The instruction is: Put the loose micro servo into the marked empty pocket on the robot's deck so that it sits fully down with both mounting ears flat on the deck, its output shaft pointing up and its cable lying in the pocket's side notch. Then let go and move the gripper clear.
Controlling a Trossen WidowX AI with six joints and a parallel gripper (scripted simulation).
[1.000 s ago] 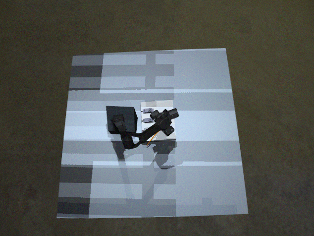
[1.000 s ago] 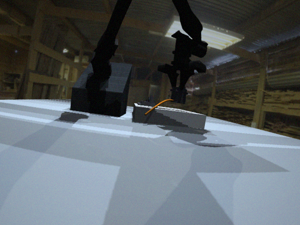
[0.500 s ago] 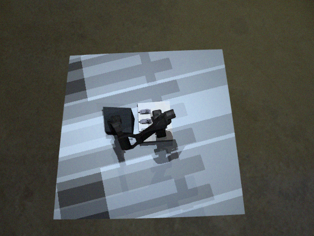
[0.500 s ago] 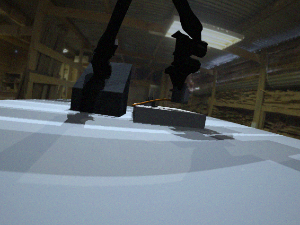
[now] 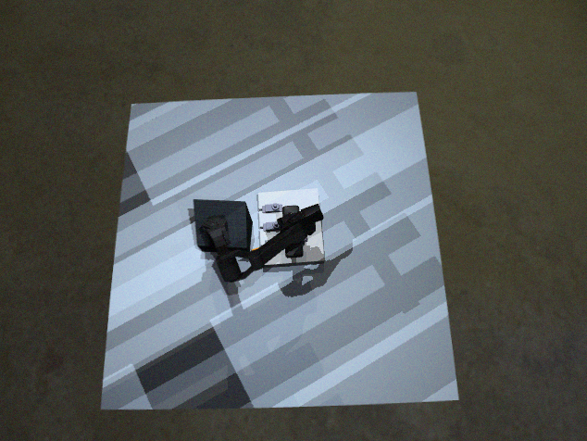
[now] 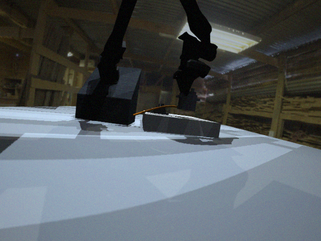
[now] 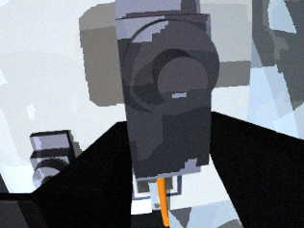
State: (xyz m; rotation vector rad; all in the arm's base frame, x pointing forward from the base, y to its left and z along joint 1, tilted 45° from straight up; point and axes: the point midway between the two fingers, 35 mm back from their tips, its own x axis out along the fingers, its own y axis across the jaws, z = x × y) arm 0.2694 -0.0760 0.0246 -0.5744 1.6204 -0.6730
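Right now my gripper tip is 4 cm short of the white deck, 8 cm to the right of it and 10 cm above it.
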